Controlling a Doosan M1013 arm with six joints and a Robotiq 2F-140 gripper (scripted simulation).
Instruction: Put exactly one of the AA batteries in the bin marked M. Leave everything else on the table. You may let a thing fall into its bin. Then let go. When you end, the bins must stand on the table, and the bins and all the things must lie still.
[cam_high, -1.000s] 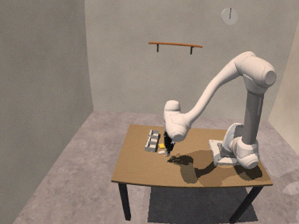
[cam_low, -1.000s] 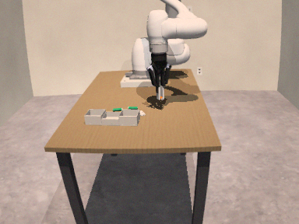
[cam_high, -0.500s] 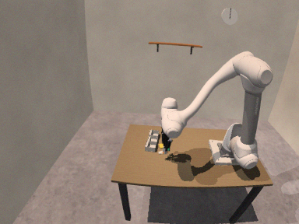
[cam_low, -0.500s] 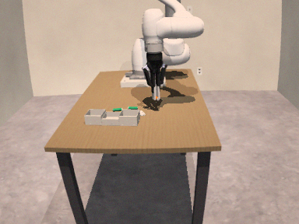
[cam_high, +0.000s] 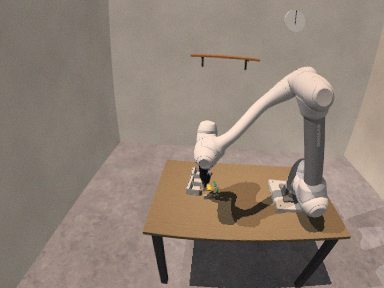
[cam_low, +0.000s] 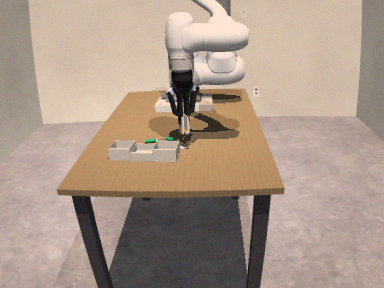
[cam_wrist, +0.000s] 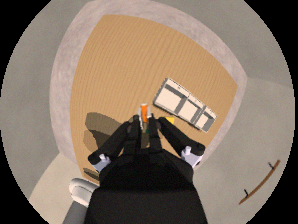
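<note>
The grey bin row is 150 mm to the right of my hand, 80 mm below it and 60 mm ahead of it. The rest, counted from my hand: small white piece: 100 mm below, 20 mm to the right, 20 mm behind; yellow block: 100 mm to the right, 100 mm below, 20 mm behind; orange-and-white AA battery: 30 mm below.
</note>
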